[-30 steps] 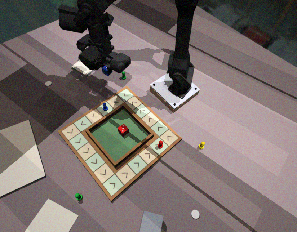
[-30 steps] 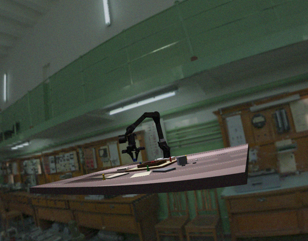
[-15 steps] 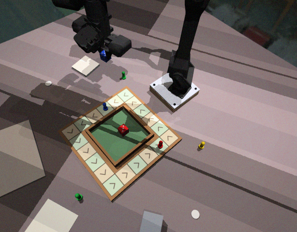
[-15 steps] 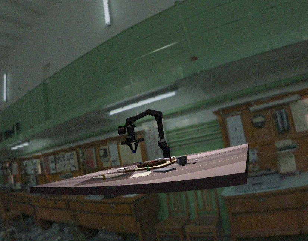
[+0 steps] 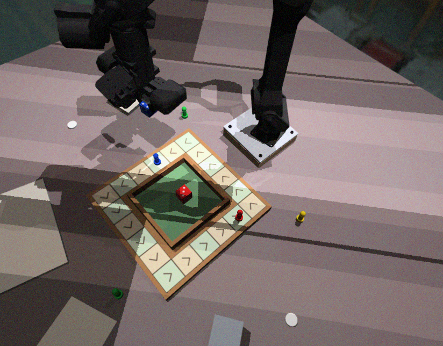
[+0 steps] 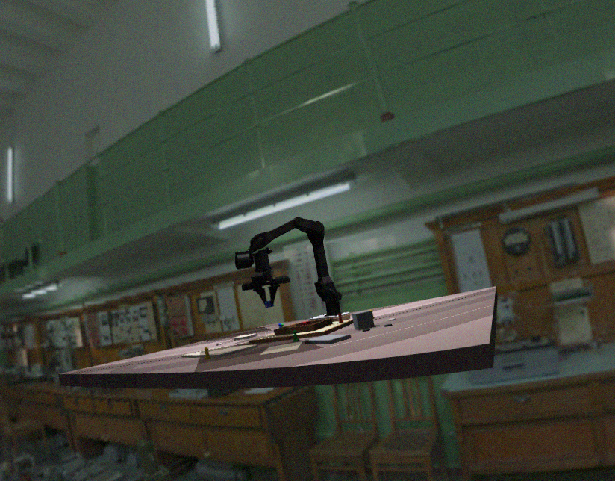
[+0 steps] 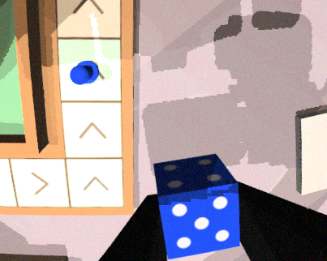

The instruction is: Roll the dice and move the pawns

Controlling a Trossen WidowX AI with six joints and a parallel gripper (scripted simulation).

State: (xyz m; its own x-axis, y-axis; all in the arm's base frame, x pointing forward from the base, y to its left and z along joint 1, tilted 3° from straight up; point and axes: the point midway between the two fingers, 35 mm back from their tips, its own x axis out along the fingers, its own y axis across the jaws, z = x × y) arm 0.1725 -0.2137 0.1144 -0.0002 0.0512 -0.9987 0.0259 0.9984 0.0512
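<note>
My gripper tip is 40 mm short of the red pawn, 280 mm to the right of it and 90 mm above it. The rest, counted from my gripper tip: green tray 90 mm ahead, 150 mm to the left, 110 mm below; blue pawn 50 mm ahead, 50 mm to the left, 90 mm below; grey block 240 mm ahead, 390 mm to the left, 100 mm below.
</note>
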